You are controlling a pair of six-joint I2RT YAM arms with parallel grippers.
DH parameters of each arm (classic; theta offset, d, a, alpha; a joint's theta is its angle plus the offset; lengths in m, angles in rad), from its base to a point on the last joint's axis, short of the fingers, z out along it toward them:
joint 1: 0 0.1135 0.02 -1.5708
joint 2: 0 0 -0.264 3.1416
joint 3: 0.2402 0 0.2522 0
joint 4: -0.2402 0 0.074 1.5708
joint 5: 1.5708 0 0 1.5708
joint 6: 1.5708 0.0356 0 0
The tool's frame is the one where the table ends.
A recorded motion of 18 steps. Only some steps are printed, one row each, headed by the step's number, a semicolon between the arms.
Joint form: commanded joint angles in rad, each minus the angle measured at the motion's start. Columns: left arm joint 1, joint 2, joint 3, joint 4, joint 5, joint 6; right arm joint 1, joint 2, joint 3, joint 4, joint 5, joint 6.
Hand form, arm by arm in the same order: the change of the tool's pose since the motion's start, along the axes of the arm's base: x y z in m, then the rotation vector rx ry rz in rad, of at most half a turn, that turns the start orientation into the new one. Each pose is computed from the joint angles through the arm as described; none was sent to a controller.
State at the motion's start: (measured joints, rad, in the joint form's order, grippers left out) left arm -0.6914 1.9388 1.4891 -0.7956 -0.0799 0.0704; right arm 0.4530 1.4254 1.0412 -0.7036 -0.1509 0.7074
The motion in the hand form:
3: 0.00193 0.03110 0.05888 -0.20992 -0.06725 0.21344; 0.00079 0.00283 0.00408 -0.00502 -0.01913 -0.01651
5: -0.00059 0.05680 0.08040 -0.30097 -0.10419 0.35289; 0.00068 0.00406 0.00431 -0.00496 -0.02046 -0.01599
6: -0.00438 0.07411 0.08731 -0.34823 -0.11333 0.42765; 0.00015 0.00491 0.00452 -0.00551 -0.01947 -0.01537
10: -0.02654 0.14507 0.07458 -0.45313 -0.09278 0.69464; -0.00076 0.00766 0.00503 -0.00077 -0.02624 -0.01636
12: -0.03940 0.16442 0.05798 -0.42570 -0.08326 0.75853; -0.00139 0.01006 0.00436 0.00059 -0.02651 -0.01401
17: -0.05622 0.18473 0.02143 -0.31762 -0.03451 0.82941; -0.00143 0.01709 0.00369 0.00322 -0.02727 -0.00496
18: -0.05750 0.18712 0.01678 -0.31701 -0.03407 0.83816; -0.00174 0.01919 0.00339 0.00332 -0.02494 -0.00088
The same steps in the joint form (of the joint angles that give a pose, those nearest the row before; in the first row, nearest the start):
3: 0.0719 -0.1575 0.0009 0.0140 0.0582 -0.1801; 0.0108 -0.0007 0.0126 0.0042 0.0243 0.0181
5: 0.1262 -0.2494 -0.0383 0.0376 0.0648 -0.2836; 0.0151 0.0005 0.0142 0.0053 0.0266 0.0212
6: 0.1634 -0.3066 -0.0810 0.0542 0.0772 -0.3353; 0.0188 0.0003 0.0151 0.0035 0.0281 0.0239
10: 0.3386 -0.5064 -0.3293 0.1260 0.1391 -0.4762; 0.0294 -0.0013 0.0138 0.0126 0.0328 0.0346
12: 0.3859 -0.5634 -0.4338 0.1399 0.1278 -0.4831; 0.0382 0.0008 0.0126 0.0175 0.0350 0.0407
17: 0.4351 -0.5919 -0.5770 0.1423 0.0849 -0.4681; 0.0603 0.0134 0.0201 0.0259 0.0399 0.0530
18: 0.4428 -0.5949 -0.5977 0.1583 0.0851 -0.4691; 0.0671 0.0172 0.0225 0.0256 0.0402 0.0560

